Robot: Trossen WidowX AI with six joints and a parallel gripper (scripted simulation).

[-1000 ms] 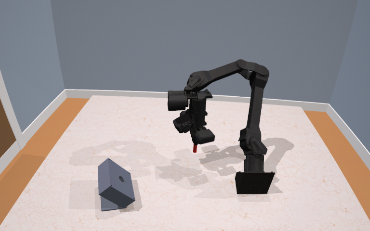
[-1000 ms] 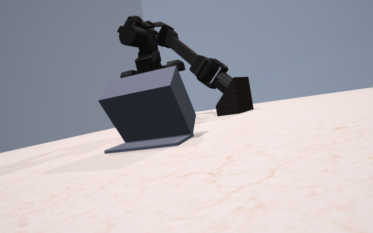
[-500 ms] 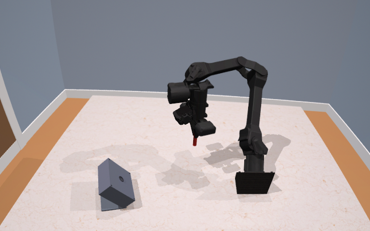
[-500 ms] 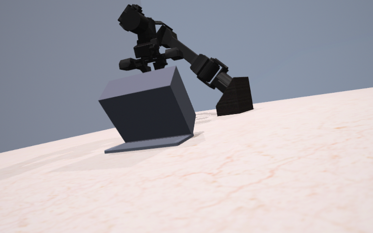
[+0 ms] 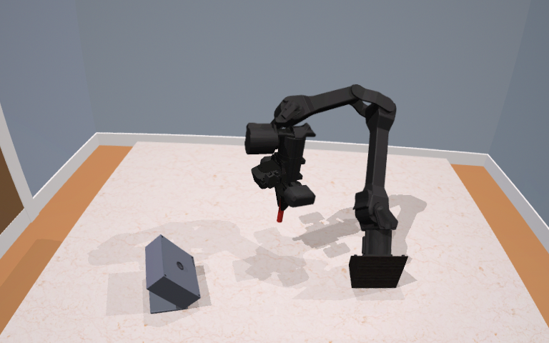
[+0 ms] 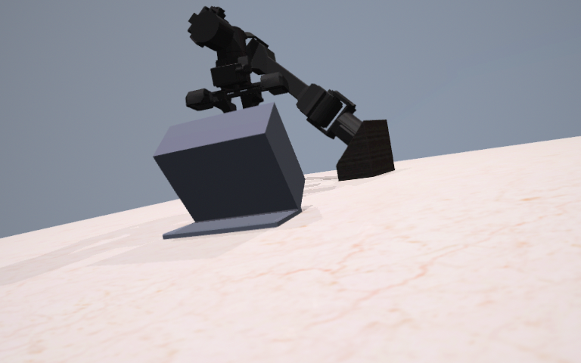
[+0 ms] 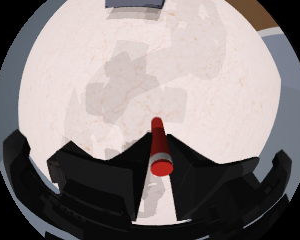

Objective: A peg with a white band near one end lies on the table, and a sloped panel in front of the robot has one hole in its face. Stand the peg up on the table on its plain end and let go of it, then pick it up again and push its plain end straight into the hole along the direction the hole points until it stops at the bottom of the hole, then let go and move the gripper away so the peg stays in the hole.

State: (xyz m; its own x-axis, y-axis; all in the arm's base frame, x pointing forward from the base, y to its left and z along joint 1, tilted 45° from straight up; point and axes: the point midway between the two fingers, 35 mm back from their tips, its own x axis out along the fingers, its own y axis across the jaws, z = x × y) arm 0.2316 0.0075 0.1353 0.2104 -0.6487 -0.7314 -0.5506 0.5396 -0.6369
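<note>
Right now the grey sloped panel is 220 mm to the left of my gripper tip, 210 mm ahead of it and 50 mm below it. The rest, counted from my gripper tip: red peg (20 mm above); grey foot plate (230 mm to the left, 230 mm ahead, 110 mm below).
</note>
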